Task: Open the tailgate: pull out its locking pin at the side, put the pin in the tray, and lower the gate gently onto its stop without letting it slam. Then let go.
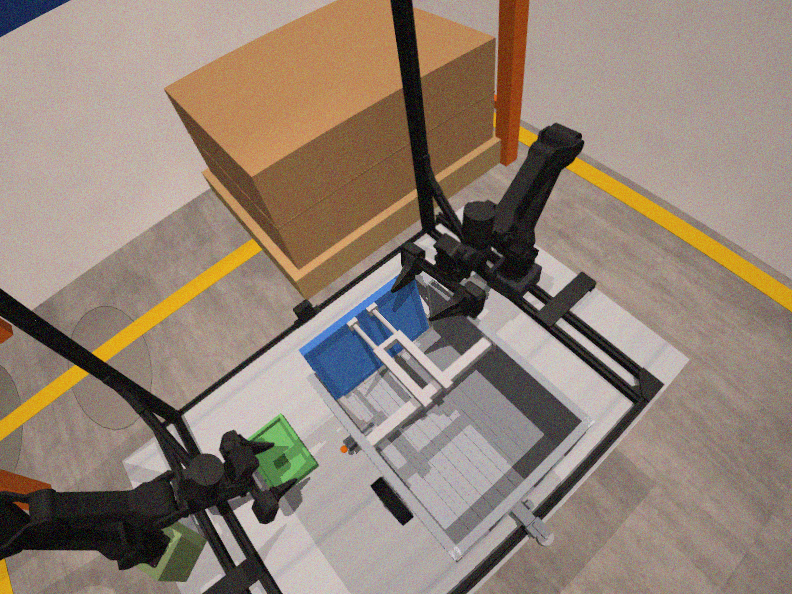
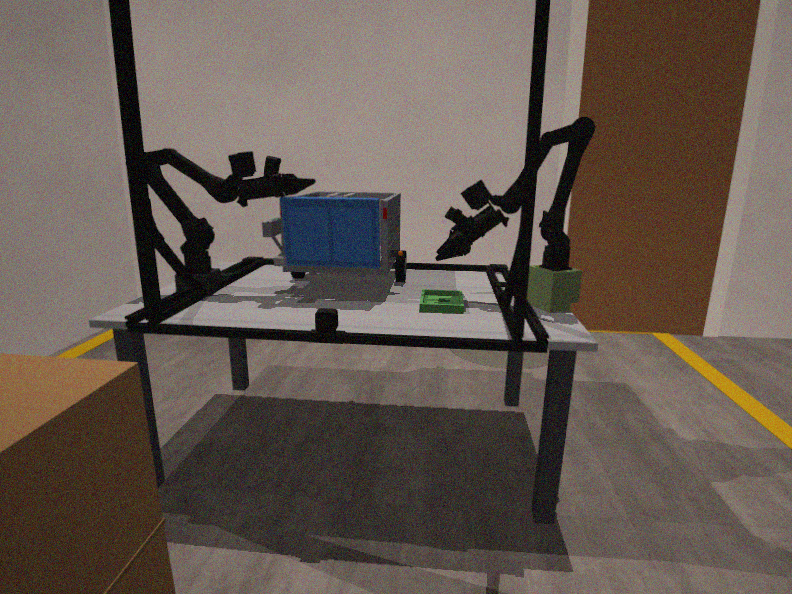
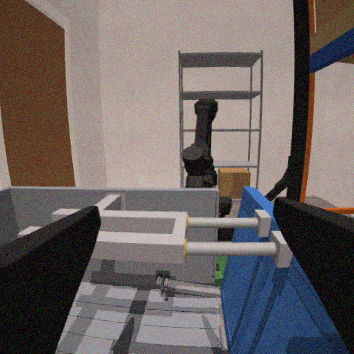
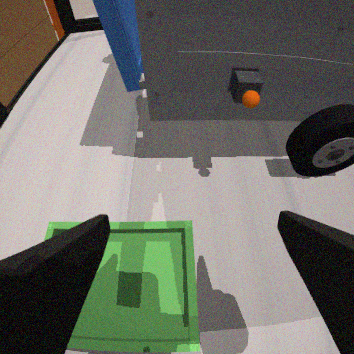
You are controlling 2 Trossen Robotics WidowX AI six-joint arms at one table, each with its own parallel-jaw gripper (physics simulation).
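Places are measured from the left arm's base along level axes (x ahead, y left, z up), in metres.
Pixels of known places: left gripper, fingertip midpoint: (image 1: pixel 410 305) (image 2: pixel 313 181) (image 3: pixel 187 210); right gripper, fingertip midpoint: (image 1: pixel 285 461) (image 2: pixel 436 256) (image 4: pixel 194 221); left arm's base at its link origin: (image 1: pixel 515 268) (image 2: pixel 197 271); right arm's base at its link origin: (image 1: pixel 151 546) (image 2: pixel 555 268).
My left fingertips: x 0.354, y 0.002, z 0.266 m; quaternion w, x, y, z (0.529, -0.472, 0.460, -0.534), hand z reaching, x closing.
Observation:
Ahead of a thing's pixels: the offset from my left fingertips to its top centre. "pt": to the spot under its first point.
The blue tailgate (image 1: pixel 345 367) (image 2: pixel 329 231) (image 3: pixel 310 300) (image 4: pixel 120 45) stands about upright at the grey trailer's end. The locking pin's orange knob (image 1: pixel 344 448) (image 2: pixel 401 253) (image 4: pixel 251 99) sticks out of a dark block low on the trailer's side. The green tray @(0.365 m ahead, 0.116 m right, 0.306 m down) (image 1: pixel 308 469) (image 2: pixel 441 308) (image 3: pixel 219 270) (image 4: pixel 193 280) lies beside the trailer, with shadows in it. My right gripper (image 1: pixel 284 462) (image 2: pixel 441 255) (image 4: pixel 194 221) is open and empty above the tray, apart from the pin. My left gripper (image 1: pixel 413 304) (image 2: pixel 312 182) (image 3: pixel 187 210) is open and empty, high at the tailgate's far end.
A white frame @(pt 0.038 m ahead, 0.032 m left, 0.050 m down) (image 3: pixel 140 254) with two rods spans the trailer's top, its rod ends at the tailgate's upper inside. A hinged grey arm (image 3: pixel 195 289) shows inside the trailer. A black wheel @(pt 0.268 m ahead, 0.122 m left, 0.258 m down) (image 4: pixel 322 142) is beside the pin. A green block (image 1: pixel 182 556) (image 2: pixel 553 287) stands by the right arm's base.

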